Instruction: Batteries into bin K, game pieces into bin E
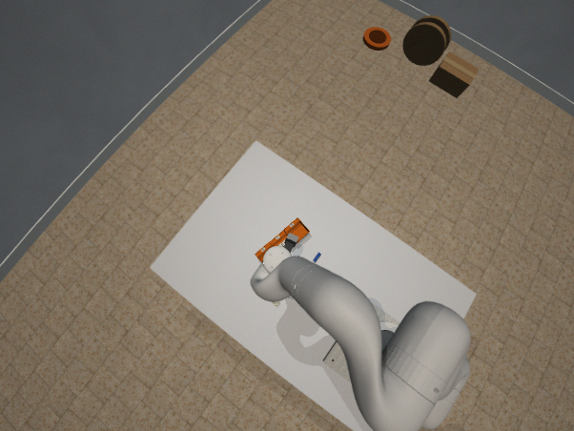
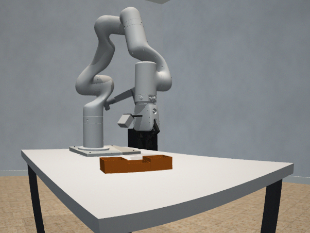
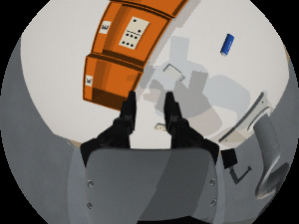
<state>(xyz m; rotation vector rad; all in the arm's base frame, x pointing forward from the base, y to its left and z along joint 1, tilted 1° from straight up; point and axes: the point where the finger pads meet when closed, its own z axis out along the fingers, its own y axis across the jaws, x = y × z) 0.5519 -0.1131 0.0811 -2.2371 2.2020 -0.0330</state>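
The black battery is 7 cm behind my hand, 11 cm to the left of it and 8 cm below it. Also, from my hand: blue battery (14 cm behind, 9 cm to the right, 8 cm below); then bin (3 cm ahead, 8 cm to the right, 7 cm below).
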